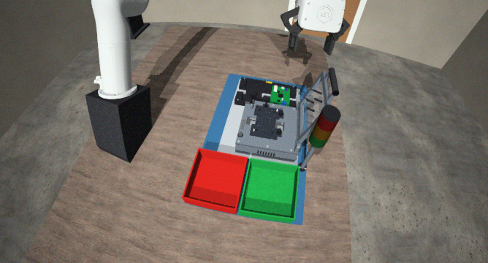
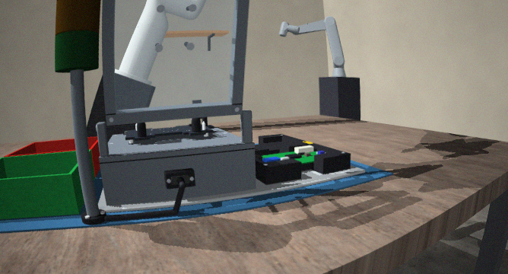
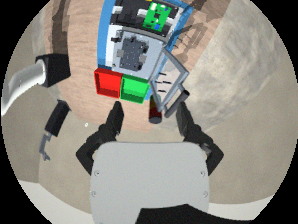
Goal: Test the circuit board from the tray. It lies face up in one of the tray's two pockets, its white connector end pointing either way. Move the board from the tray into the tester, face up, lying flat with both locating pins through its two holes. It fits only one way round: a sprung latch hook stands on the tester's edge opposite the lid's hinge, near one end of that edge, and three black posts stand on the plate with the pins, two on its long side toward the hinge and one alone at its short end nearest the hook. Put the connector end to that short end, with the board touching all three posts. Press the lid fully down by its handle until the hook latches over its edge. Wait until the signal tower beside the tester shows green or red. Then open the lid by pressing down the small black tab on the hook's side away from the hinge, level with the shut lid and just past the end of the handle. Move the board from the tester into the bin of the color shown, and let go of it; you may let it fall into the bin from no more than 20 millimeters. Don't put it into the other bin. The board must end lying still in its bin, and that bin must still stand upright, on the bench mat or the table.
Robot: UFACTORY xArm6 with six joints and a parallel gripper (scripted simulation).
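Now: hand 31 cm above the green circuit board, 14 cm to the right of it and 3 cm past it. The rest, counted from my hand: plate: 26 cm below, 7 cm behind, 2 cm to the right; then clear lid: 14 cm below, 5 cm ahead, 3 cm to the right; then green bin: 31 cm below, 23 cm to the right, 4 cm behind.
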